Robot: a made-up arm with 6 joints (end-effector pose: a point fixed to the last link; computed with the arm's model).
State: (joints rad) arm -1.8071 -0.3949 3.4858 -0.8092 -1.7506 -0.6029
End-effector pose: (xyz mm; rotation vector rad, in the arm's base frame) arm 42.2 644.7 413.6 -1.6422 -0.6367 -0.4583
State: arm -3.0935 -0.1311 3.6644 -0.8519 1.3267 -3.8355
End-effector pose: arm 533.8 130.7 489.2 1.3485 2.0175 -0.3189
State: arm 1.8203 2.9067 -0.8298 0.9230 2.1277 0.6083
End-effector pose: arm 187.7 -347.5 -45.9 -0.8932 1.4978 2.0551
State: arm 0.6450 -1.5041 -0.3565 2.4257 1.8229 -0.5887
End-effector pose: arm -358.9 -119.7 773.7 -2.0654 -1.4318 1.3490
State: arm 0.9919 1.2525 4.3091 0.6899 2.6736 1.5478
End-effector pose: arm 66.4 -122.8 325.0 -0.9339 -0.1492 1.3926
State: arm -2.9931 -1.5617 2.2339 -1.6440 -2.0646 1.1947
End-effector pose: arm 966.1 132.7 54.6 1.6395 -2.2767 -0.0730
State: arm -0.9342 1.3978 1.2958 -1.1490 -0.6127 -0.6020
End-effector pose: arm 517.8 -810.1 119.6 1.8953 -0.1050 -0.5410
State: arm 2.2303 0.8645 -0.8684 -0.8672 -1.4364 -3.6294
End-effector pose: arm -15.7 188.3 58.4 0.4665 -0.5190 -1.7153
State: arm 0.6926 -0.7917 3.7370 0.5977 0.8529 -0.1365
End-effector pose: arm -179.3 -319.8 49.8 -0.3646 0.8879 1.1753
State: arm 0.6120 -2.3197 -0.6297 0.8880 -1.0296 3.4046
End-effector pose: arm -376.4 -386.9 403.2 2.7256 -0.5318 0.8320
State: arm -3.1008 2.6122 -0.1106 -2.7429 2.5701 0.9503
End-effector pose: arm 257.3 -136.3 -325.5 -0.5258 -2.1682 -0.5300
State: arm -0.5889 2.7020 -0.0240 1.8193 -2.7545 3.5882
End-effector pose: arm -146.6 145.0 -541.4 -1.6168 0.5947 -0.9790
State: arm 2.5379 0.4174 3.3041 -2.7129 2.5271 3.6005
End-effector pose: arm 152.0 -280.7 860.2 0.3367 -0.1859 2.2585
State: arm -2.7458 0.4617 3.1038 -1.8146 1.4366 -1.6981
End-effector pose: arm 164.7 27.2 1038.5 0.0377 -0.5210 1.8770
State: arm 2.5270 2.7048 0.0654 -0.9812 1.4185 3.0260
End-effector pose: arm 304.4 -106.5 -324.4 1.5708 1.3562 0.0318
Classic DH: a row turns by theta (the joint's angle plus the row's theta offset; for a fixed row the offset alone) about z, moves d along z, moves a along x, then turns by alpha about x. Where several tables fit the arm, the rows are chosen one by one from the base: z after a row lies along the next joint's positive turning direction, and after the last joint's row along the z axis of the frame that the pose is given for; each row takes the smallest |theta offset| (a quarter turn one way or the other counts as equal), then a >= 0, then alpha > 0; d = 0 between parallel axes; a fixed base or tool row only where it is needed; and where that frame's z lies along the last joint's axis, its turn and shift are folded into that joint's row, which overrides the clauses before.
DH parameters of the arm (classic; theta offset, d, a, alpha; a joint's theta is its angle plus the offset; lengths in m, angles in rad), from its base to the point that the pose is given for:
joint 1: 0 0.2344 0 -1.5708
joint 2: -1.5708 0 0.4739 3.1416
joint 3: 0 0 0 -1.5708
joint 4: 0 -0.5098 0 1.5708
joint 5: 0 0.1592 0 -1.5708
joint 6: 1.5708 0 0 1.5708
tool (fixed): -1.5708 0 0 0

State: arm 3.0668 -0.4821 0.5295 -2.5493 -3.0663 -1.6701
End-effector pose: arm -135.6 -122.3 1039.3 2.0676 0.3788 -1.1163
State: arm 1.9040 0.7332 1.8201 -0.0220 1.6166 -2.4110
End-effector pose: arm -31.9 578.8 1036.2 -0.9038 0.0788 -1.2982
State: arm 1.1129 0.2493 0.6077 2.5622 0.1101 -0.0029
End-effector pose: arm 129.7 564.6 954.1 -2.0496 -1.4827 0.1242
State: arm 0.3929 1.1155 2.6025 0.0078 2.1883 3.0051
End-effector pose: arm 492.4 31.8 950.9 0.7711 -0.0413 -2.6985
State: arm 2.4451 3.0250 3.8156 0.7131 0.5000 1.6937
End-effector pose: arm -183.3 310.3 199.3 0.1104 -2.0635 0.1623
